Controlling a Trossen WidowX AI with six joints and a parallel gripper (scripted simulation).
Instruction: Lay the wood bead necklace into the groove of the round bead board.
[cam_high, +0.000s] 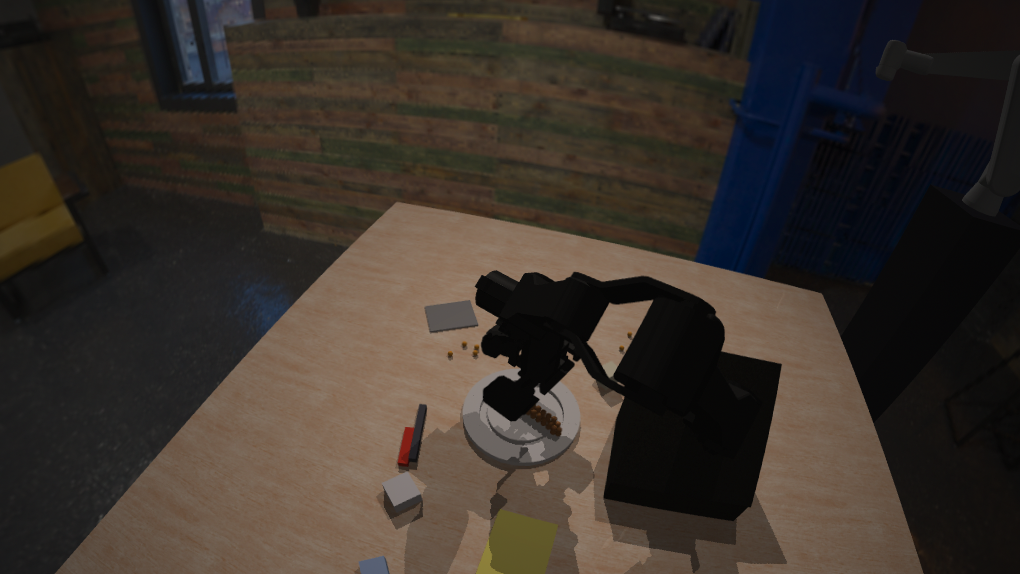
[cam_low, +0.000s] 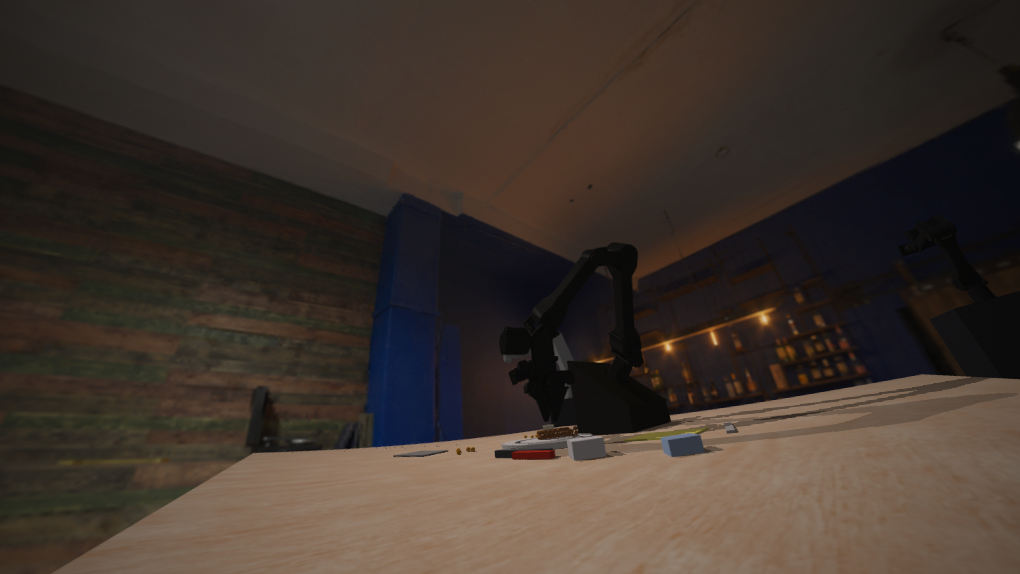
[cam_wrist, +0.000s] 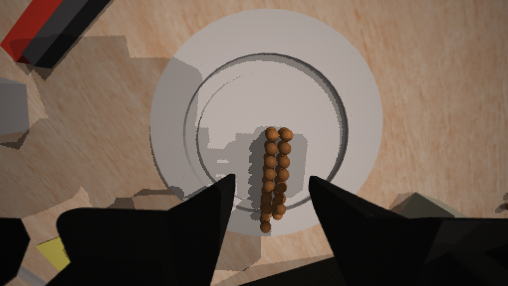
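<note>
Now: the round white bead board 2 cm ahead of my gripper tip and 4 cm below it. Also, from my gripper tip: dark bar 18 cm ahead, 10 cm to the left, 4 cm below; then yellow sheet 3 cm behind, 24 cm to the left, 5 cm below; then pale cube 12 cm behind, 12 cm to the right, 3 cm below.
</note>
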